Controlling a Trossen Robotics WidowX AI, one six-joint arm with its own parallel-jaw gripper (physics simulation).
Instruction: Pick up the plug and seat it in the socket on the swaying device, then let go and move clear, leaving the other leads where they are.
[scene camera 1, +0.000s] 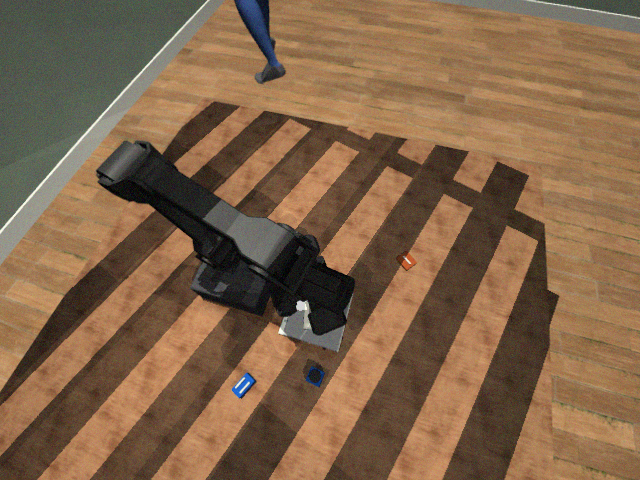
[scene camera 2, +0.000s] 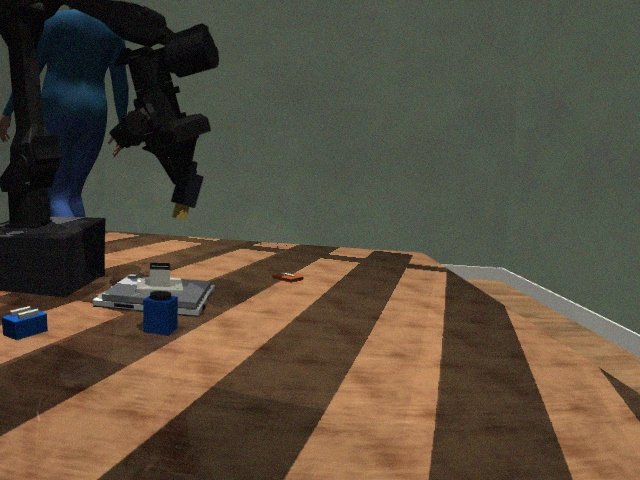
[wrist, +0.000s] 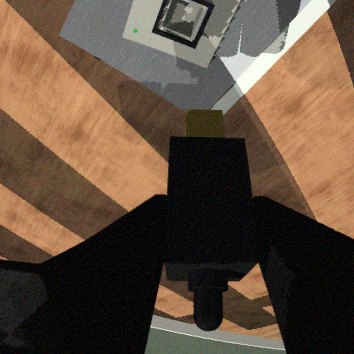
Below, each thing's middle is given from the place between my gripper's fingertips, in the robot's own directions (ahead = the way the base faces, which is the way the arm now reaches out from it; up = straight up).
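Labels:
Relative to the device (scene camera 2: 129, 293), my hand is 3 cm past it, 2 cm to the left of it and 15 cm above it.

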